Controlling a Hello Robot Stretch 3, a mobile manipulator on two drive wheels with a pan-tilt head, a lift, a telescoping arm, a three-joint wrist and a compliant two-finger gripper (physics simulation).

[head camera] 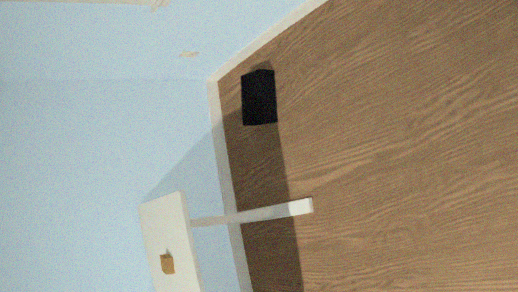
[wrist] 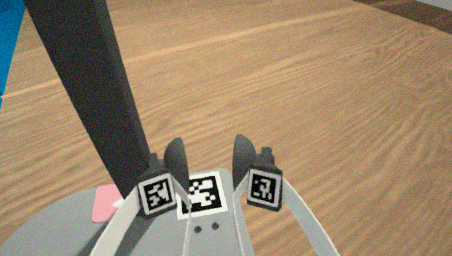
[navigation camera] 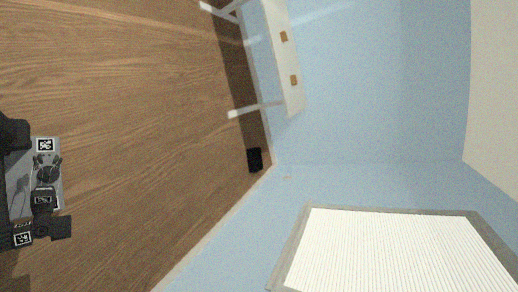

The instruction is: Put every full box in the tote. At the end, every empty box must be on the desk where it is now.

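My gripper (navigation camera: 48, 160) (wrist: 210, 154) is open, with a gap between its fingertips, low over my grey base. A small brown box (head camera: 167, 264) stands on the white desk (head camera: 162, 220) (navigation camera: 295, 102) at the bottom left of the head view. In the navigation view one brown box (navigation camera: 284, 36) and another brown box (navigation camera: 293, 80) sit apart along the desk top. Their insides are too small to make out, so I cannot tell full from empty. Part of a blue object (wrist: 7, 45) shows at the wrist view's upper left; I cannot tell whether it is the tote.
A black block-shaped object (head camera: 259, 97) (navigation camera: 254, 160) stands on the wood floor near the room corner, beyond the desk's end. A white desk leg (head camera: 300, 206) (navigation camera: 240, 112) reaches the floor. A grey-framed white ribbed panel (navigation camera: 390, 250) is on the wall. A dark bar (wrist: 90, 75) crosses the wrist view's left.
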